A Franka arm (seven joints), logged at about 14 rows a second.
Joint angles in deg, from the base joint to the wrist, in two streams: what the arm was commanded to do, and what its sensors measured. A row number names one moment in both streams.
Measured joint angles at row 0: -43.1 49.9 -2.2 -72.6 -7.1 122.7 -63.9
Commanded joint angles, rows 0 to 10: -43.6 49.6 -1.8 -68.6 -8.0 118.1 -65.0; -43.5 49.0 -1.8 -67.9 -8.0 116.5 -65.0; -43.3 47.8 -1.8 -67.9 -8.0 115.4 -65.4; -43.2 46.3 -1.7 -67.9 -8.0 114.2 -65.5; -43.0 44.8 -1.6 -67.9 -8.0 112.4 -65.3; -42.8 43.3 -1.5 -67.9 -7.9 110.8 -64.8; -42.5 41.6 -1.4 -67.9 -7.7 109.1 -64.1; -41.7 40.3 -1.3 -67.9 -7.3 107.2 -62.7; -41.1 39.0 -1.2 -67.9 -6.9 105.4 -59.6; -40.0 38.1 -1.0 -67.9 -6.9 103.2 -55.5; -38.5 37.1 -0.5 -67.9 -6.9 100.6 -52.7
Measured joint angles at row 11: -40.8 39.4 -1.0 -66.8 -6.9 104.3 -58.1
